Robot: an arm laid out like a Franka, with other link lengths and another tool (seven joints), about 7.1 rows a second.
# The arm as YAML. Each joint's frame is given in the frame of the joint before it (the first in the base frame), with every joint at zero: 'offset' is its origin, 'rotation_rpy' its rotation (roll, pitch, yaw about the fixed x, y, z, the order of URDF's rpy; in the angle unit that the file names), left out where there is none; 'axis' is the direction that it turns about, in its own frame. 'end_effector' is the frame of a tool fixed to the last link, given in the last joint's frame.
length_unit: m
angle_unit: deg
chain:
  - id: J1
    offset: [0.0, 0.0, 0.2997]
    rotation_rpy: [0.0, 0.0, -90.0]
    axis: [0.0, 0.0, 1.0]
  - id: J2
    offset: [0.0, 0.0, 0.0]
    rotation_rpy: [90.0, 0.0, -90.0]
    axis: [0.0, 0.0, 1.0]
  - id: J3
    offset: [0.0, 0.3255, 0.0]
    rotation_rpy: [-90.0, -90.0, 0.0]
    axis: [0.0, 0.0, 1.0]
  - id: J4
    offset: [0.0, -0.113, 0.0]
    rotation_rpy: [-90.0, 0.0, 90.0]
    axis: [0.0, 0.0, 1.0]
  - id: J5
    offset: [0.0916, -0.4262, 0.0]
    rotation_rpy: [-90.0, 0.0, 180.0]
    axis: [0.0, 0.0, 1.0]
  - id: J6
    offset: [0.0, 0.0, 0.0]
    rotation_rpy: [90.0, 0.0, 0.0]
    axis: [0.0, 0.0, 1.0]
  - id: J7
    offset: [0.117, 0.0, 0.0]
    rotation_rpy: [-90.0, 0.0, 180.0]
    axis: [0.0, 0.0, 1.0]
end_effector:
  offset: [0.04, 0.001, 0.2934]
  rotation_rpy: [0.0, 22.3, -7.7]
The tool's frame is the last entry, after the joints.
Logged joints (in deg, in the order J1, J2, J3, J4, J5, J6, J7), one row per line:
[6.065 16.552 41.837 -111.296 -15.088 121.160 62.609]
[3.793 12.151 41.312 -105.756 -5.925 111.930 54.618]
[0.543 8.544 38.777 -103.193 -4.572 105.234 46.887]
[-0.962 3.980 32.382 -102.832 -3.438 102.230 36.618]
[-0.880 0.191 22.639 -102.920 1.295 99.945 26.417]
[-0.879 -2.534 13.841 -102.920 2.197 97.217 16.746]
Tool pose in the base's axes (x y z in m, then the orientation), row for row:
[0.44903 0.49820 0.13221 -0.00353 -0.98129 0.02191 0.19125]
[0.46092 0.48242 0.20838 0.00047 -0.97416 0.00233 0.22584]
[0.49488 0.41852 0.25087 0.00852 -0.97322 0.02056 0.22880]
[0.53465 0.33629 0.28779 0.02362 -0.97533 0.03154 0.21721]
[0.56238 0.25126 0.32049 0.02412 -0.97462 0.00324 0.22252]
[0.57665 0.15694 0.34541 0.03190 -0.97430 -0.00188 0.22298]
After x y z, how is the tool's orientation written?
As a quaternion, x y z w.
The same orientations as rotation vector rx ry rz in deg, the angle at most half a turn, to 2 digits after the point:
[-0.57 -157.91 3.53]
[0.07 -153.89 0.37]
[1.34 -153.51 3.24]
[3.75 -154.78 5.01]
[3.82 -154.24 0.51]
[5.05 -154.15 -0.30]

